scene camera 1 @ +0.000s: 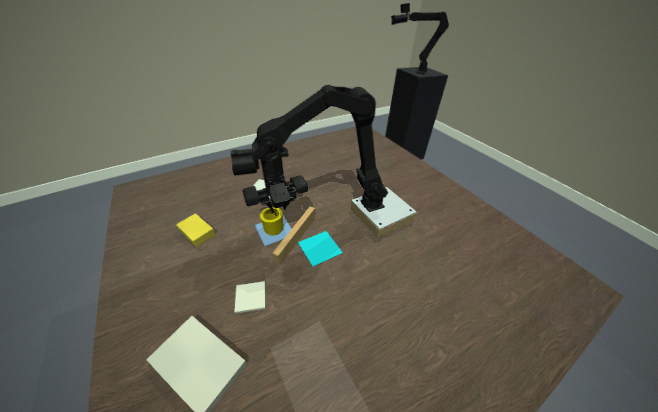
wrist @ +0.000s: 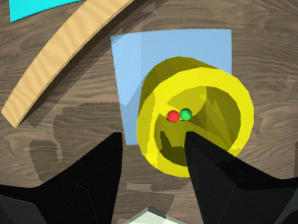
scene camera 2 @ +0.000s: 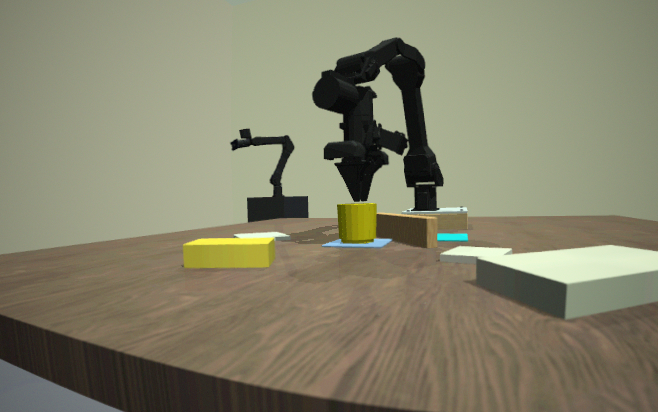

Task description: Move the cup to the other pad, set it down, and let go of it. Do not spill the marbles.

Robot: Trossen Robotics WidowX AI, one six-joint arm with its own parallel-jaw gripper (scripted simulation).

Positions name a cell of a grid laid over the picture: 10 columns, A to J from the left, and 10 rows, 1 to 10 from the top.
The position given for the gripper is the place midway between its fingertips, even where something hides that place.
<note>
In view: the gripper (scene camera 2: F5), a yellow cup (scene camera 2: F6), a yellow block (scene camera 2: D7), a wooden bar (scene camera 2: G6) and a cyan pad (scene camera 1: E7).
The yellow cup also shows in the wrist view (wrist: H5). The yellow block is seen too in scene camera 1 (scene camera 1: C6). The gripper shows as well in scene camera 1 (scene camera 1: E6) and in the wrist view (wrist: F7). The wrist view does not show the yellow block: it is out of frame.
</note>
